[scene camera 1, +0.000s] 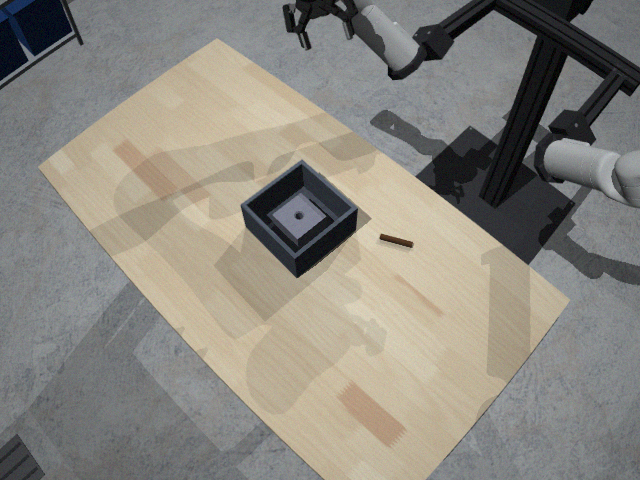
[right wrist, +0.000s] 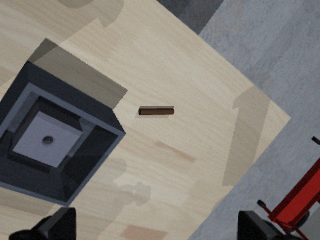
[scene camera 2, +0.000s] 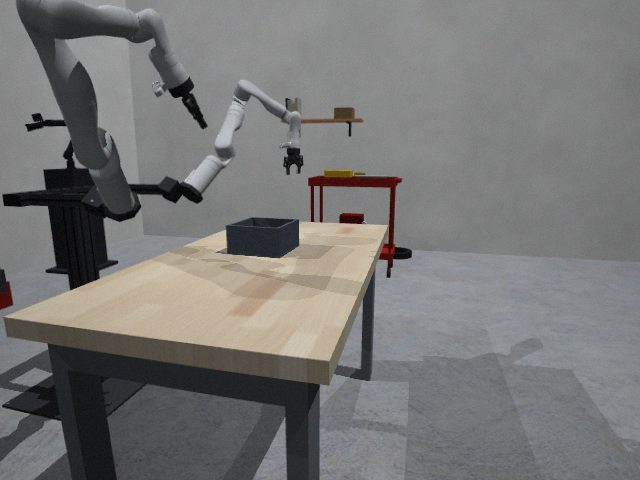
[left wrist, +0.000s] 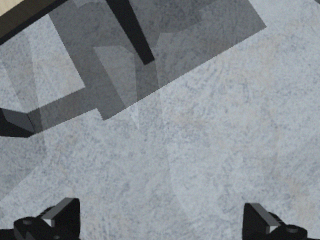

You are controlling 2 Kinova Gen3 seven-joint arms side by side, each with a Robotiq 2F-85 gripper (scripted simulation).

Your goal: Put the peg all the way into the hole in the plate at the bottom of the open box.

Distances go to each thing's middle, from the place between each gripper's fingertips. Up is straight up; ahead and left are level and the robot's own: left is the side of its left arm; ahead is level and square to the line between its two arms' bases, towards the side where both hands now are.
My right hand is 180 mm short of the grey plate (scene camera 1: 299, 220), 70 mm to the right of it and 390 mm above it. From my right hand the other things lie so: dark box (scene camera 1: 341, 214) 180 mm ahead, 70 mm to the left, 410 mm below.
Right now my left hand is 950 mm to the left of the grey plate, 180 mm above it and 160 mm short of it. Also, from my left hand: dark box 950 mm to the right, 200 mm below, 160 mm ahead.
